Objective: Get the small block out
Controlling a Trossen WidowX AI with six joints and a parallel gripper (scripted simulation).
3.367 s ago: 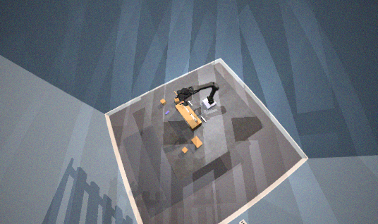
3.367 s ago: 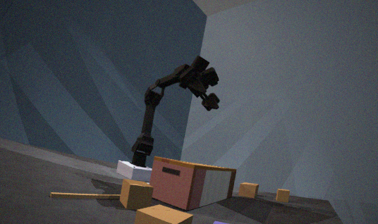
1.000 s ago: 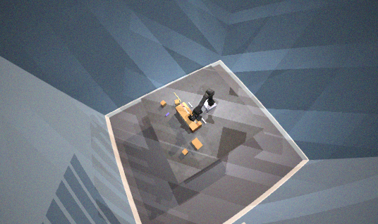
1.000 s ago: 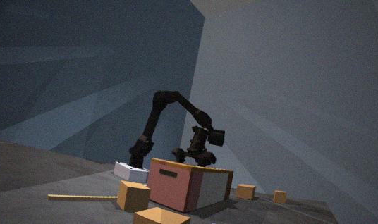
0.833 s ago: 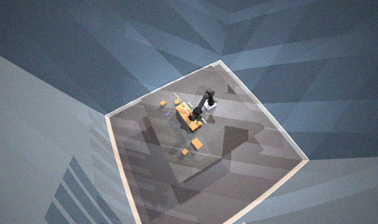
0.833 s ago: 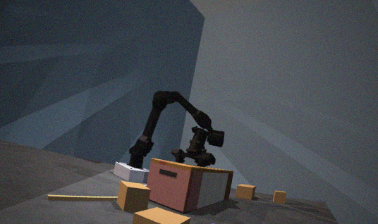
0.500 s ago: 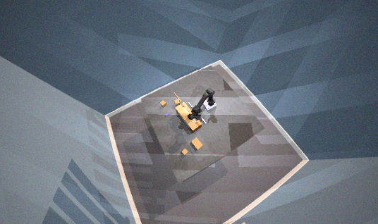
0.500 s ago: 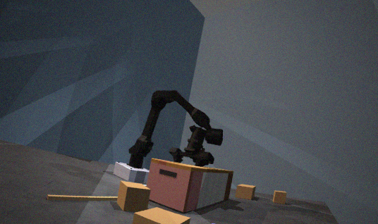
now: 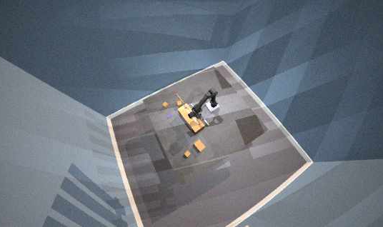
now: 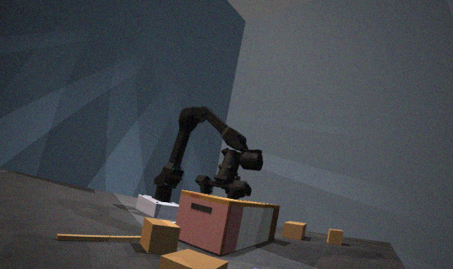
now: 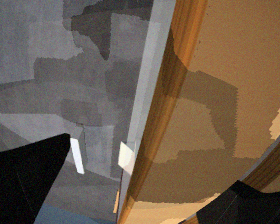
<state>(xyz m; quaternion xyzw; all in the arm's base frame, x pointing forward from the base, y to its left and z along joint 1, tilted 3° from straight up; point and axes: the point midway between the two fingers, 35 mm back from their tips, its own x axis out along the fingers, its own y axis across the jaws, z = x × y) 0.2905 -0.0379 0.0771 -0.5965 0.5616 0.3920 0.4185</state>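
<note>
Right now the orange block is 5 cm ahead of my gripper tip and 2 cm to the right of it. Round my gripper tip: thin yellow stick 35 cm to the right, 8 cm below, 1 cm ahead.
</note>
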